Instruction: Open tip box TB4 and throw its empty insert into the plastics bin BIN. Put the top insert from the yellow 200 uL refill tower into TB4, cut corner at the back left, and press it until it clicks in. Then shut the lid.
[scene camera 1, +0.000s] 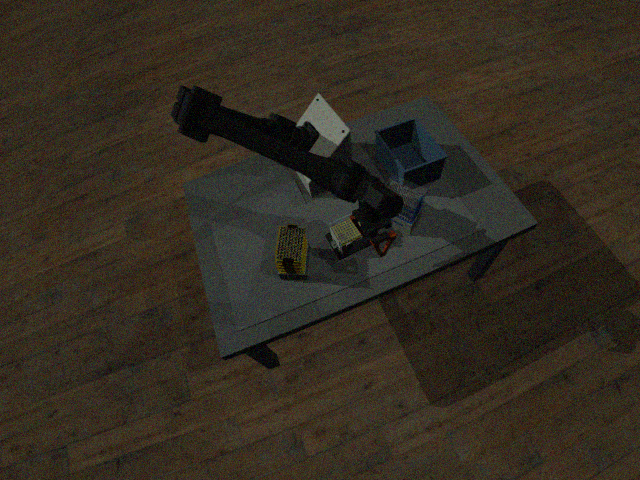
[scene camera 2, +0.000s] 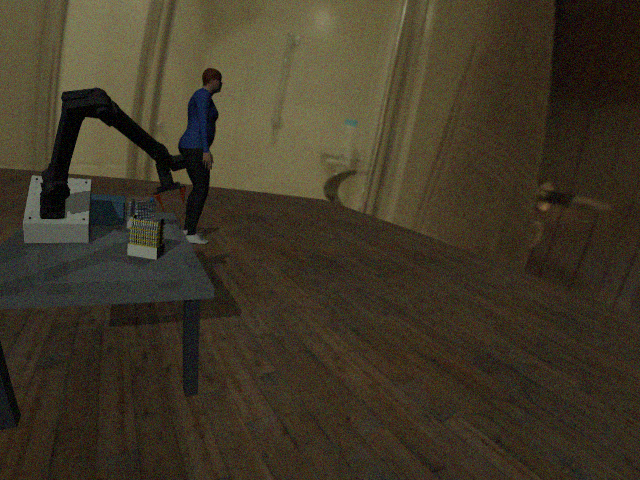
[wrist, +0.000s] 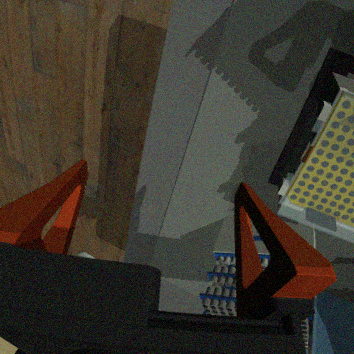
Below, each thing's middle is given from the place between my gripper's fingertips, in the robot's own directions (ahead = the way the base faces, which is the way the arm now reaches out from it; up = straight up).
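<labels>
Gripper: 80 mm above the blue-and-white tip rack (scene camera 1: 413, 195), 110 mm past it, 180 mm to the right of it. Blue bin (scene camera 1: 405, 149), from my hand: 100 mm below, 290 mm behind, 340 mm to the left.
</labels>
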